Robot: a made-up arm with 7 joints.
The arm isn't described. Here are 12 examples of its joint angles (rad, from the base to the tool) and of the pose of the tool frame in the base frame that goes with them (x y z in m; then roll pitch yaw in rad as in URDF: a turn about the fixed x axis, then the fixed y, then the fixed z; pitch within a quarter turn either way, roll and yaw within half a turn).
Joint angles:
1: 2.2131 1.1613 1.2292 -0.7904 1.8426 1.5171 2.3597
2: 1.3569 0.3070 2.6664 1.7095 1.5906 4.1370 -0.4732
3: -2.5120 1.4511 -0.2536 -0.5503 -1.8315 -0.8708 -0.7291
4: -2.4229 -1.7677 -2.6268 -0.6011 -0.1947 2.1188 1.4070
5: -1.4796 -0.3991 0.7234 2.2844 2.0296 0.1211 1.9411
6: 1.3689 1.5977 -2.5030 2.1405 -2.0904 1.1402 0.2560
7: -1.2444 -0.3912 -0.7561 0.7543 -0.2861 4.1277 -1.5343
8: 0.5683 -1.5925 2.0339 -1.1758 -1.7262 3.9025 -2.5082
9: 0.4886 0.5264 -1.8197 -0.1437 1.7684 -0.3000 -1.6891
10: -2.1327 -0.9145 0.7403 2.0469 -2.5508 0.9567 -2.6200
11: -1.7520 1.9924 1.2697 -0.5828 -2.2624 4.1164 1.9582
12: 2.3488 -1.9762 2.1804 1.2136 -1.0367 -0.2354 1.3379
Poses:
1: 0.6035 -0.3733 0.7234 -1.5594 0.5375 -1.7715
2: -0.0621 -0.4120 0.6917 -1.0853 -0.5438 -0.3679
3: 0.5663 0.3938 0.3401 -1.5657 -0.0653 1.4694
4: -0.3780 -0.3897 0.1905 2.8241 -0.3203 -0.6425
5: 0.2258 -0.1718 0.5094 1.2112 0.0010 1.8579
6: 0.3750 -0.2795 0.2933 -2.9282 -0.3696 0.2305
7: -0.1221 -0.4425 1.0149 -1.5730 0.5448 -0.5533
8: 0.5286 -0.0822 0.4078 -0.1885 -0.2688 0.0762
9: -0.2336 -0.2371 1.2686 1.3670 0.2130 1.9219
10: 0.1062 -0.3965 0.4942 -2.3388 -0.0527 -3.0623
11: -0.1975 0.5179 0.1637 -1.5180 0.9770 -2.2649
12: -0.6243 0.2752 0.5017 -2.3430 0.8895 2.7575
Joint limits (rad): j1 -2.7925..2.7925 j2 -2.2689..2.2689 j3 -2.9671..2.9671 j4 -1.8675..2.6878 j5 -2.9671..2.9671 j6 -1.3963..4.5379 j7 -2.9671..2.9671
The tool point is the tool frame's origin. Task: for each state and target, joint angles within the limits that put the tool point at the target. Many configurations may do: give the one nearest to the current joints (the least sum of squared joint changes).
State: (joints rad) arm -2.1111 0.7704 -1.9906 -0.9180 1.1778 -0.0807 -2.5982
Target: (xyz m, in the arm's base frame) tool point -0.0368 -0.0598 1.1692
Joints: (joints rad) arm -2.2623 0.5162 -2.7523 -1.3301 1.3129 -0.2156 -2.5982
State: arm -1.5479 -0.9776 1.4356 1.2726 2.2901 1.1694 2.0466
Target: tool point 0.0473 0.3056 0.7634
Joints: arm -0.9528 -0.1971 2.1199 1.8700 2.4318 1.1288 2.0466
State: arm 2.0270 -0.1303 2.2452 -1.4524 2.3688 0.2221 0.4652
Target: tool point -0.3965 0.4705 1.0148
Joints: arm 2.7912 -0.6264 2.4948 -0.7735 2.2797 0.2783 0.4652
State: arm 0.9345 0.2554 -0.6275 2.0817 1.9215 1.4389 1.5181
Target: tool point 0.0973 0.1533 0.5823
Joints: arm 1.3321 0.2234 -0.1526 2.5404 2.1720 1.4445 1.5181
